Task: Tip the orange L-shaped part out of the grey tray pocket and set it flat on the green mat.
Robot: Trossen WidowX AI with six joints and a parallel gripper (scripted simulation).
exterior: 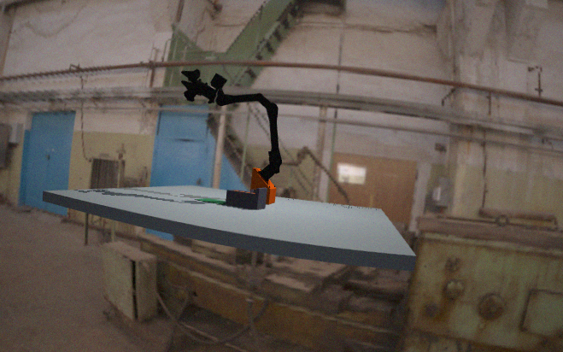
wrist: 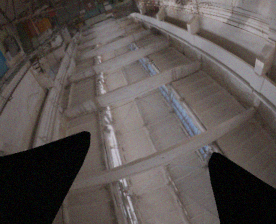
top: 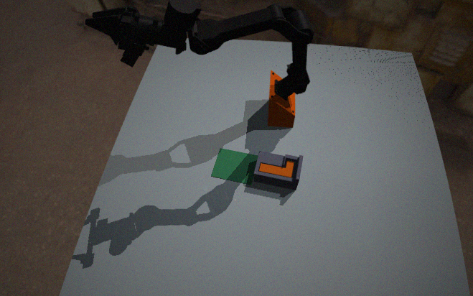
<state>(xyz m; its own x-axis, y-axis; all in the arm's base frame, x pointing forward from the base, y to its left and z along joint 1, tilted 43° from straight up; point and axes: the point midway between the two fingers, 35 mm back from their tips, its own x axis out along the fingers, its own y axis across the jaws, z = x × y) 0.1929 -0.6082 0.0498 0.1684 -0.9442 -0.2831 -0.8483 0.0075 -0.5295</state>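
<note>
Right now the orange L-shaped part is 550 mm below my gripper tip, 440 mm to the left of it and 70 mm ahead of it. From my gripper tip the other things lie so: green mat 610 mm below, 280 mm to the left, 40 mm ahead.
</note>
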